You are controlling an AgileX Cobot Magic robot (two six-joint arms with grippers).
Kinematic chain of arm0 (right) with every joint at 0, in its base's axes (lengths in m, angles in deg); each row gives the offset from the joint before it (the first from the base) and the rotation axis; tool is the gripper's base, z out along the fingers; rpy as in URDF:
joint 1: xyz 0 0 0.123 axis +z
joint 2: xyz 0 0 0 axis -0.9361 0.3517 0
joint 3: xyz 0.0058 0.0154 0.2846 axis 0.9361 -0.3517 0
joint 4: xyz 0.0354 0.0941 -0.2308 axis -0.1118 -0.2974 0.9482
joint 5: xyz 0 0 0 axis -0.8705 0.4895 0.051
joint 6: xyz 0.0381 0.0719 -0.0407 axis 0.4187 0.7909 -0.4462
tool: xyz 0 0 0 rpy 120.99 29.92 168.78
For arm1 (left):
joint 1: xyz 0 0 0.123 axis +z
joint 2: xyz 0 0 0 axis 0.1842 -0.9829 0
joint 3: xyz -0.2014 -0.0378 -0.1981 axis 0.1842 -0.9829 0
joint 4: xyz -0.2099 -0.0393 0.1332 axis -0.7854 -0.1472 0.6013
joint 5: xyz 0 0 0 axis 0.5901 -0.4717 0.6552
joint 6: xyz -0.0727 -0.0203 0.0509 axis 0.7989 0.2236 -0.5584
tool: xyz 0 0 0 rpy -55.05 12.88 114.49
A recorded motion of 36 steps. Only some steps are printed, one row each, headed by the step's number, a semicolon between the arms.
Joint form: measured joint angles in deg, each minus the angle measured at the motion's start. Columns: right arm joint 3, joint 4, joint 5, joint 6, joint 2, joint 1; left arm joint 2, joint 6, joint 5, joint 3, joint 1, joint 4.
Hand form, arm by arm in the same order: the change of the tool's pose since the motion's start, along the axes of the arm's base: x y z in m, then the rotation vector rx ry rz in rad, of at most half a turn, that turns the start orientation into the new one. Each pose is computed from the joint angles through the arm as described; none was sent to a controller.
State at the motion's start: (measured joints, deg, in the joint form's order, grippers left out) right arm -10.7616 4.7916 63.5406 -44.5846 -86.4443 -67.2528; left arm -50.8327 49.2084 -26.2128 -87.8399 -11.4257 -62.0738
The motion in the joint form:
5: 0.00 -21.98 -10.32 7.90 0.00 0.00; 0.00 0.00 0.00 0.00 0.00 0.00
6: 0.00 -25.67 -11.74 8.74 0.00 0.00; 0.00 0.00 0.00 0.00 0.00 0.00
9: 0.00 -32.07 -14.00 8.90 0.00 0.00; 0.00 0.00 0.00 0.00 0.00 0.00
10: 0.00 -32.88 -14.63 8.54 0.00 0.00; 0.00 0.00 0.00 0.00 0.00 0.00
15: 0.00 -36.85 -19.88 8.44 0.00 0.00; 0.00 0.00 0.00 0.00 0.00 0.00
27: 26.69 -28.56 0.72 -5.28 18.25 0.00; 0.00 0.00 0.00 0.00 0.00 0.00
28: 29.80 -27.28 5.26 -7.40 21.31 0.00; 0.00 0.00 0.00 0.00 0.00 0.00
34: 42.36 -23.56 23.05 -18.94 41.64 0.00; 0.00 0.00 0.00 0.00 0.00 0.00
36: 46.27 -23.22 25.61 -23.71 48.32 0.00; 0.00 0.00 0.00 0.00 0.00 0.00
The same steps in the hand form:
5: 0.0024 0.0036 0.0174 0.5273 -0.1470 -0.0410; 0.0000 0.0000 0.0000 0.0000 0.0000 0.0000
6: 0.0025 0.0032 0.0197 0.6075 -0.1654 -0.0497; 0.0000 0.0000 0.0000 0.0000 0.0000 0.0000
9: 0.0026 0.0021 0.0233 0.7240 -0.1951 -0.0640; 0.0000 0.0000 0.0000 0.0000 0.0000 0.0000
10: 0.0027 0.0016 0.0241 0.7325 -0.2053 -0.0671; 0.0000 0.0000 0.0000 0.0000 0.0000 0.0000
15: 0.0025 -0.0036 0.0307 0.8039 -0.2886 -0.1006; 0.0000 0.0000 0.0000 0.0000 0.0000 0.0000
27: 0.0169 0.0147 0.1396 0.4074 -0.1276 0.0923; 0.0000 0.0000 0.0000 0.0000 0.0000 0.0000
28: 0.0223 0.0179 0.1470 0.3431 -0.0606 0.1242; 0.0000 0.0000 0.0000 0.0000 0.0000 0.0000
34: 0.0769 0.0290 0.1577 0.0822 0.3263 0.2782; 0.0000 0.0000 0.0000 0.0000 0.0000 0.0000
36: 0.0997 0.0309 0.1598 0.0070 0.3977 0.3298; 0.0000 0.0000 0.0000 0.0000 0.0000 0.0000

